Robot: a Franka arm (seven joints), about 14 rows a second.
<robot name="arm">
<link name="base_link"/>
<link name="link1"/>
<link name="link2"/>
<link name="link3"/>
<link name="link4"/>
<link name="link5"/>
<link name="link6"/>
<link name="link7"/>
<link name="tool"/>
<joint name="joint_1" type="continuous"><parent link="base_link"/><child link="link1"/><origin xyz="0 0 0.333" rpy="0 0 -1.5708"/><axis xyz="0 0 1"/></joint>
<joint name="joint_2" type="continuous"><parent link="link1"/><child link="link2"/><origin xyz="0 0 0" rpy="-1.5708 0 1.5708"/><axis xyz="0 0 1"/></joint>
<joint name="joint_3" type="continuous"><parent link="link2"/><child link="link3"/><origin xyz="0 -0.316 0" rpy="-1.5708 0 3.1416"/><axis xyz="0 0 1"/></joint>
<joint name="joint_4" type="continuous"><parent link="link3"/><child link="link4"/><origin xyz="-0.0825 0 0" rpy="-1.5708 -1.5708 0"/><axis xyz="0 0 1"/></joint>
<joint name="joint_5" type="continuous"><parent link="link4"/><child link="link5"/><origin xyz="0.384 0.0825 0" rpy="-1.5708 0 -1.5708"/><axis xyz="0 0 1"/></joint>
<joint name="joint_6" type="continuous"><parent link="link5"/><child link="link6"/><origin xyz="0 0 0" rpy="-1.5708 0 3.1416"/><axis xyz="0 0 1"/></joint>
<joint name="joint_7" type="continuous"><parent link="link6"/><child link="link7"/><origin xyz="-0.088 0 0" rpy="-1.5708 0 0"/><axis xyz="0 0 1"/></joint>
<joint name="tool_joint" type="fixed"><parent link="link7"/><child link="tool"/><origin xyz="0 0 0.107" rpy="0 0 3.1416"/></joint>
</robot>
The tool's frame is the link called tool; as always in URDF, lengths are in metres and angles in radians. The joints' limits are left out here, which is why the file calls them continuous.
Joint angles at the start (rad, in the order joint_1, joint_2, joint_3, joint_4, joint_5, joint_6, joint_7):
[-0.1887, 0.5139, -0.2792, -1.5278, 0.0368, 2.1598, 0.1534]
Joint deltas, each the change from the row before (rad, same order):
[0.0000, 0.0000, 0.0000, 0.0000, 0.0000, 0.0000, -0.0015]
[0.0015, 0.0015, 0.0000, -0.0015, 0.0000, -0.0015, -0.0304]
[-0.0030, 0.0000, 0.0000, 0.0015, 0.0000, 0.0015, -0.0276]
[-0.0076, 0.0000, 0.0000, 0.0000, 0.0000, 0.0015, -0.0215]
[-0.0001, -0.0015, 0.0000, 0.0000, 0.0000, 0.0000, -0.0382]
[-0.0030, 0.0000, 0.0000, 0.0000, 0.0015, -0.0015, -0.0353]
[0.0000, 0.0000, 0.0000, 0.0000, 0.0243, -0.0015, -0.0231]
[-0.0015, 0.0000, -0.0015, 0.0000, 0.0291, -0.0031, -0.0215]
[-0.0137, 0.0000, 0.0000, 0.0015, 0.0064, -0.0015, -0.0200]
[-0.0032, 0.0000, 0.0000, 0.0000, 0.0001, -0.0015, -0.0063]
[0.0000, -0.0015, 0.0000, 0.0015, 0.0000, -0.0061, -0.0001]
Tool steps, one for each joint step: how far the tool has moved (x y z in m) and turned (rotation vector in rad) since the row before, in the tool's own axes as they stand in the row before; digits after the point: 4 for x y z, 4 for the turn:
[0.0000, 0.0000, 0.0000, 0.0000, 0.0000, -0.0015]
[-0.0008, -0.0010, 0.0017, -0.0008, -0.0042, -0.0320]
[0.0008, 0.0020, -0.0006, -0.0001, 0.0027, -0.0247]
[0.0007, 0.0053, 0.0004, -0.0010, 0.0008, -0.0140]
[0.0001, 0.0002, -0.0010, 0.0004, 0.0014, -0.0379]
[-0.0001, 0.0020, 0.0004, 0.0008, -0.0018, -0.0315]
[-0.0002, -0.0010, 0.0001, 0.0202, -0.0012, -0.0096]
[-0.0003, 0.0008, 0.0003, 0.0233, -0.0023, -0.0027]
[0.0002, 0.0093, 0.0000, 0.0036, -0.0005, -0.0030]
[-0.0002, 0.0022, 0.0003, -0.0002, -0.0017, -0.0031]
[-0.0002, 0.0000, -0.0012, 0.0007, -0.0031, -0.0001]

